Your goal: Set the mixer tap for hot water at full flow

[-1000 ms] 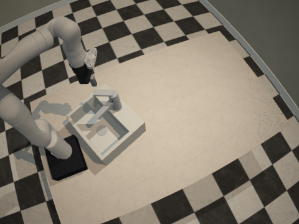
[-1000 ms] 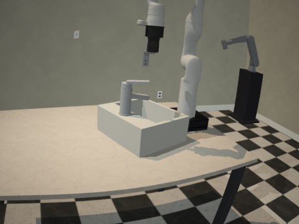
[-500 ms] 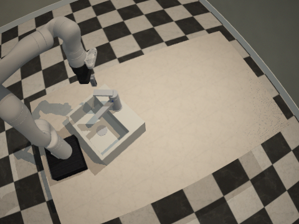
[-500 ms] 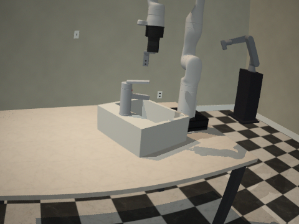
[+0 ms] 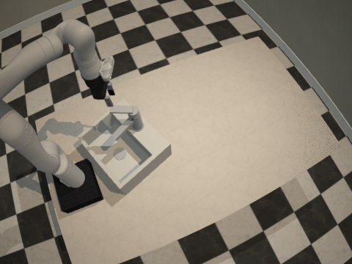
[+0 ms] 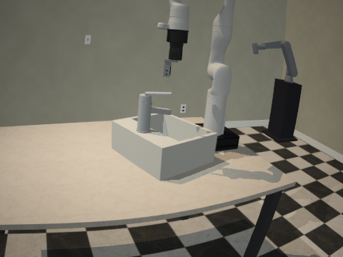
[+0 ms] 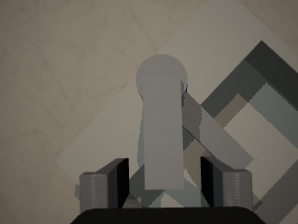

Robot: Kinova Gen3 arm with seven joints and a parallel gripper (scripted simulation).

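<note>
Now: the lever 2 cm ahead of my hand, 1 cm to the right of it and 9 cm below it. Round my hand: white sink basin (4 cm behind, 7 cm to the right, 32 cm below).
</note>
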